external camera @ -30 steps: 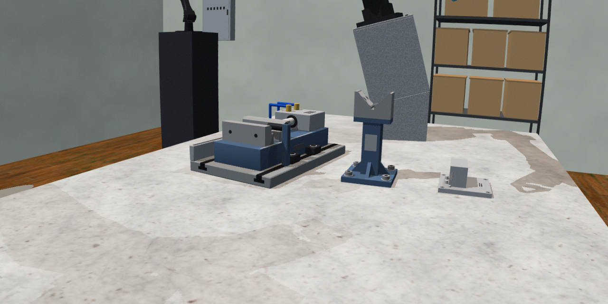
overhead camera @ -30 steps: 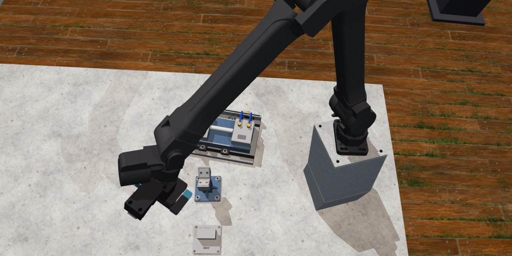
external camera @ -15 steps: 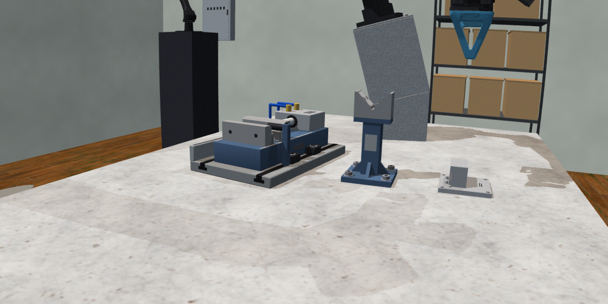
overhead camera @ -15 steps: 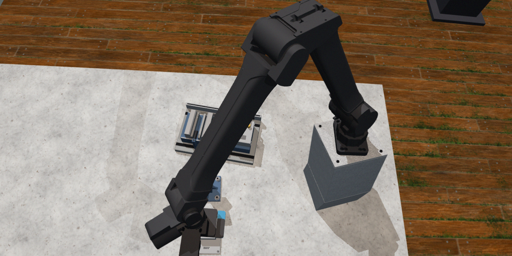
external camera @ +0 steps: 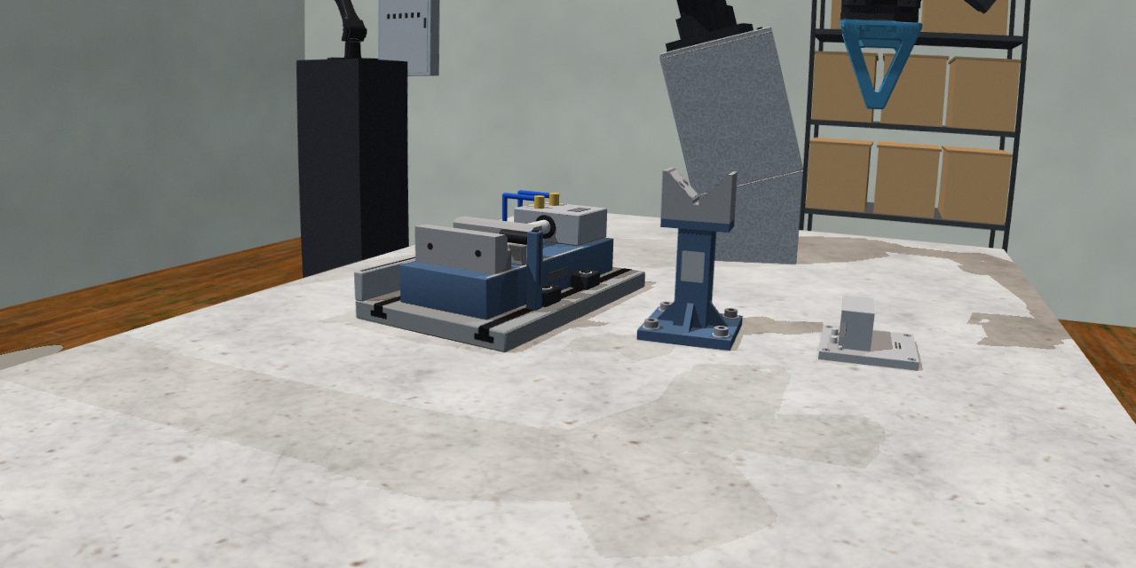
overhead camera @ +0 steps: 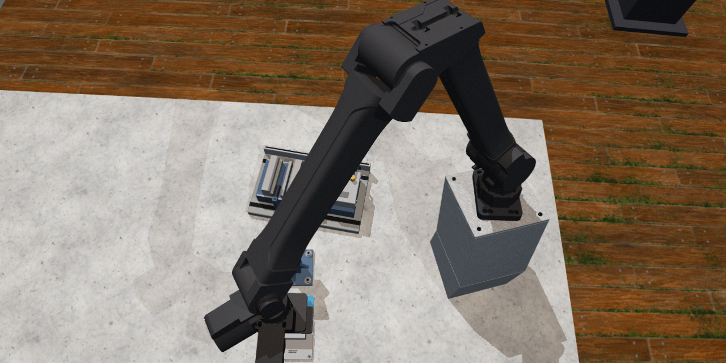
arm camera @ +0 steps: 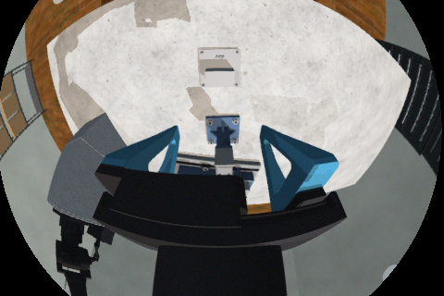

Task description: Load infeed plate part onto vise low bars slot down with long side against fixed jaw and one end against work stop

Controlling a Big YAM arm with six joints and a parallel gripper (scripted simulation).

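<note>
My gripper is now 210 mm above the grey part and 10 mm to the left of it. From my hand the other things lie so: V-block post 180 mm below, 160 mm to the right, 20 mm ahead; then infeed plate 230 mm below, 10 mm to the left; then blue work-stop post 300 mm to the right, 180 mm below, 80 mm ahead.
</note>
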